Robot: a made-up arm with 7 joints. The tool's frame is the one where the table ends. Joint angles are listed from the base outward.
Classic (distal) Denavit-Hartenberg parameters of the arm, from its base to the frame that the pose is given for. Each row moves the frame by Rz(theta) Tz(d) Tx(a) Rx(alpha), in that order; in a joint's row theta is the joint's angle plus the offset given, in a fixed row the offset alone. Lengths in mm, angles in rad.
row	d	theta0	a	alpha
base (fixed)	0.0	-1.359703	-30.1	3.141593
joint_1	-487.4	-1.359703	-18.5	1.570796
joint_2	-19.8	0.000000	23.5	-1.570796
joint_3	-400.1	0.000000	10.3	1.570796
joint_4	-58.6	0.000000	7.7	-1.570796
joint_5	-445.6	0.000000	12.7	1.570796
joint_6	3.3	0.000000	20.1	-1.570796
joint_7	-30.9	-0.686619	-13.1	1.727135
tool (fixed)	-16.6	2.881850	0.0	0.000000
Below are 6 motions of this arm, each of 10 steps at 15 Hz.
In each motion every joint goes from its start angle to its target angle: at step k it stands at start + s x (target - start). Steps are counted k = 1, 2, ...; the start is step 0. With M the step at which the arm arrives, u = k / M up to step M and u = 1 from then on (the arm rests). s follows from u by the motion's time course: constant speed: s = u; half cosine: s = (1 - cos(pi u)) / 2; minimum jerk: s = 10 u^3 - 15 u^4 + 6 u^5.
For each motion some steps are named. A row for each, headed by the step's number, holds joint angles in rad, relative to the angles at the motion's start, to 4 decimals.
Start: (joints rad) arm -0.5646 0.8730 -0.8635 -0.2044 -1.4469 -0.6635 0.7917
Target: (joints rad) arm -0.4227 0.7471 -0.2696 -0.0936 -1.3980 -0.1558 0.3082
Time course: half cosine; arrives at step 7
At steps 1, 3, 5, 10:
1: 0.0070 -0.0062 0.0294 0.0055 0.0024 0.0251 -0.0239
3: 0.0552 -0.0489 0.2309 0.0431 0.0190 0.1974 -0.1880
5: 0.1152 -0.1022 0.4821 0.0899 0.0397 0.4121 -0.3925
10: 0.1419 -0.1259 0.5939 0.1108 0.0489 0.5077 -0.4835

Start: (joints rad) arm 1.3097 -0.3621 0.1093 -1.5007 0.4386 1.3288 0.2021
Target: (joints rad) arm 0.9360 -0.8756 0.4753 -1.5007 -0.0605 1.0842 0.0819
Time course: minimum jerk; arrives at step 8
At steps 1, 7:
1: -0.0060 -0.0082 0.0059 0.0000 -0.0080 -0.0039 -0.0019
7: -0.3677 -0.5053 0.3601 0.0000 -0.4911 -0.2407 -0.1183

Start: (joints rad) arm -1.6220 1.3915 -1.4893 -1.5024 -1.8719 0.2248 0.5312
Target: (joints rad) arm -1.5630 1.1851 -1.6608 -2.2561 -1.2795 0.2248 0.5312
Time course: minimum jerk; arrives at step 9
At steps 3, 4, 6, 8, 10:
3: 0.0124 -0.0433 -0.0360 -0.1582 0.1243 0.0000 0.0000
4: 0.0234 -0.0819 -0.0680 -0.2990 0.2350 0.0000 0.0000
6: 0.0466 -0.1631 -0.1355 -0.5955 0.4681 0.0000 0.0000
8: 0.0583 -0.2040 -0.1695 -0.7450 0.5856 0.0000 0.0000
10: 0.0590 -0.2064 -0.1715 -0.7537 0.5924 0.0000 0.0000

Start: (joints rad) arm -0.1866 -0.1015 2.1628 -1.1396 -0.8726 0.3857 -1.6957
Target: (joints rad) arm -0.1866 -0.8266 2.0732 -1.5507 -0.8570 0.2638 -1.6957
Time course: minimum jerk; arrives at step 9
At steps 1, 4, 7, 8, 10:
1: 0.0000 -0.0084 -0.0010 -0.0047 0.0002 -0.0014 0.0000
4: 0.0000 -0.2876 -0.0355 -0.1631 0.0062 -0.0484 0.0000
7: 0.0000 -0.6697 -0.0828 -0.3797 0.0144 -0.1126 0.0000
8: 0.0000 -0.7167 -0.0886 -0.4064 0.0154 -0.1205 0.0000
10: 0.0000 -0.7251 -0.0896 -0.4111 0.0156 -0.1219 0.0000

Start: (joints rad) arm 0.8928 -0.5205 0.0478 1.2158 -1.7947 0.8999 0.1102
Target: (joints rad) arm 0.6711 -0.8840 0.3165 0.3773 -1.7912 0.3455 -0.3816
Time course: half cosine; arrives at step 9
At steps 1, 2, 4, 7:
1: -0.0067 -0.0110 0.0081 -0.0253 0.0001 -0.0167 -0.0148
2: -0.0259 -0.0425 0.0314 -0.0981 0.0004 -0.0649 -0.0575
4: -0.0916 -0.1502 0.1110 -0.3464 0.0014 -0.2291 -0.2032
7: -0.1958 -0.3210 0.2373 -0.7404 0.0031 -0.4895 -0.4343

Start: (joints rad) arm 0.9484 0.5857 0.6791 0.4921 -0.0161 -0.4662 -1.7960
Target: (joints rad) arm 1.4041 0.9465 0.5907 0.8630 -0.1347 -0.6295 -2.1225
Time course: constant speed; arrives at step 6
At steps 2, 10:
2: 0.1519 0.1203 -0.0295 0.1236 -0.0395 -0.0544 -0.1088
10: 0.4557 0.3608 -0.0884 0.3709 -0.1186 -0.1633 -0.3265

